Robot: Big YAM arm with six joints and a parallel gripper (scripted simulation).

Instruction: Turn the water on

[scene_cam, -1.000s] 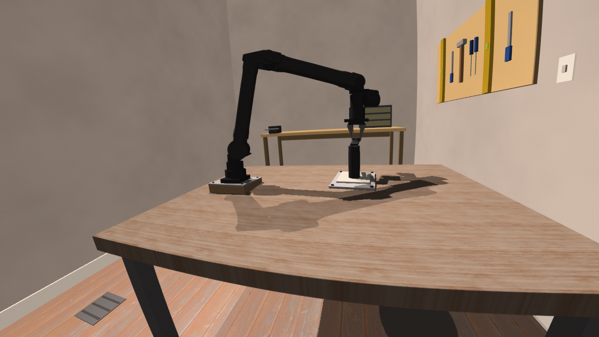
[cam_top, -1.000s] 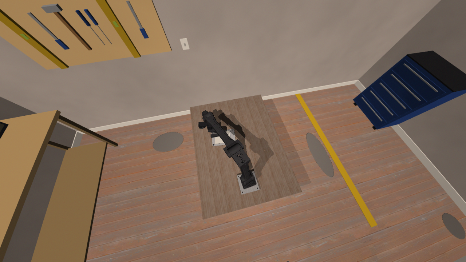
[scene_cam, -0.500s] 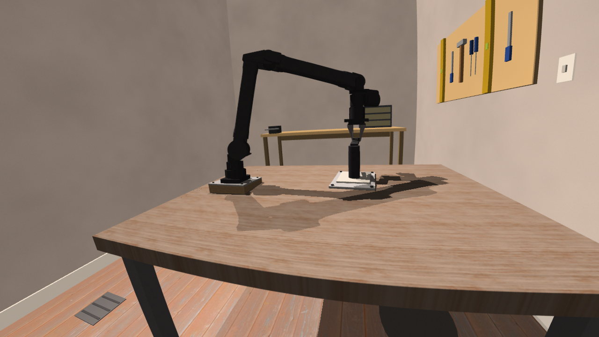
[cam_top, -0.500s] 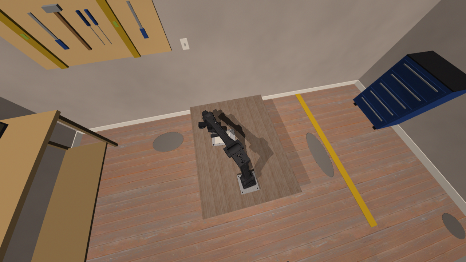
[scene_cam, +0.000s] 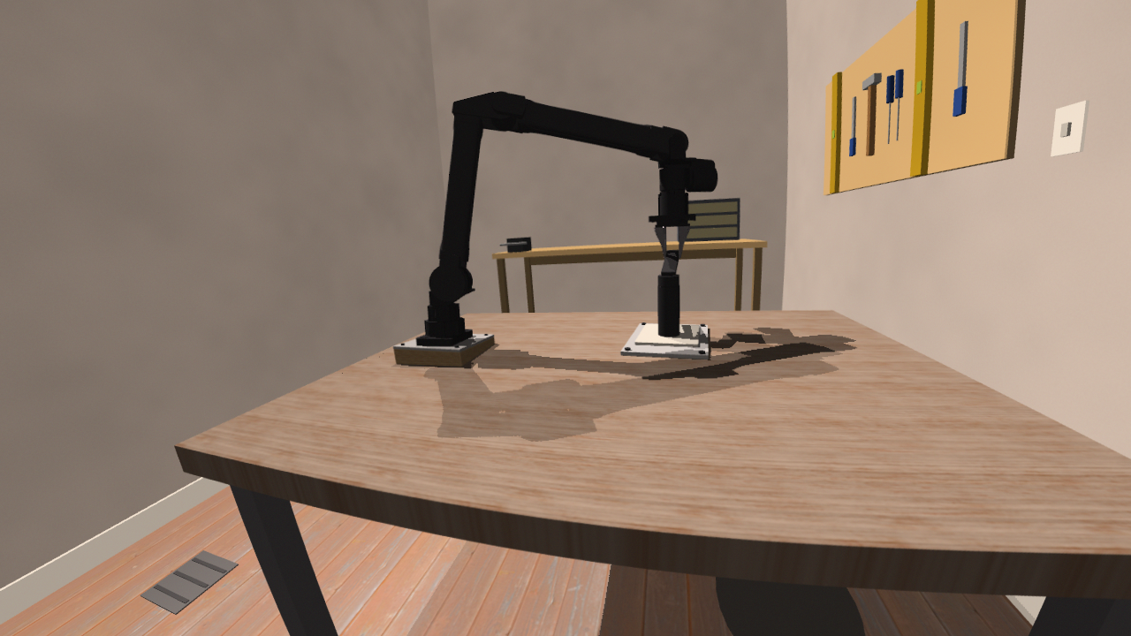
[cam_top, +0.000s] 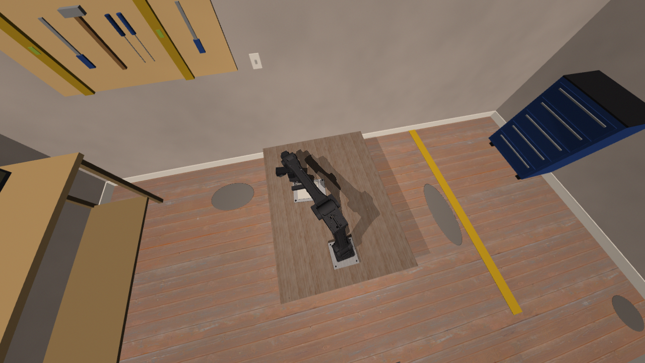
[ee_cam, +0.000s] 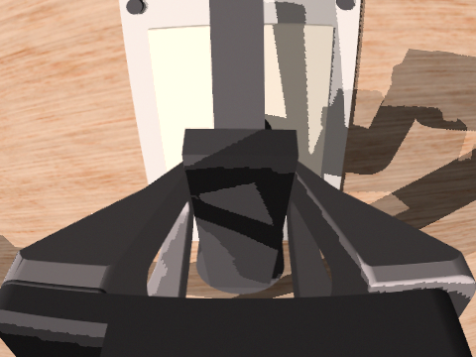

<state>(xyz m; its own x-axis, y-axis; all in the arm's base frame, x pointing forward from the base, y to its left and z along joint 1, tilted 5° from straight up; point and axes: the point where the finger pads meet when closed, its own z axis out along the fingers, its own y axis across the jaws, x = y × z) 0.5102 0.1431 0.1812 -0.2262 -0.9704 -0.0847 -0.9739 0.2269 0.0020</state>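
The lever is 1 cm behind my hand, 3 cm to the right of it and 1 cm below it. From my hand the other things lie so: tap 1 cm behind, 5 cm to the right, 8 cm below.
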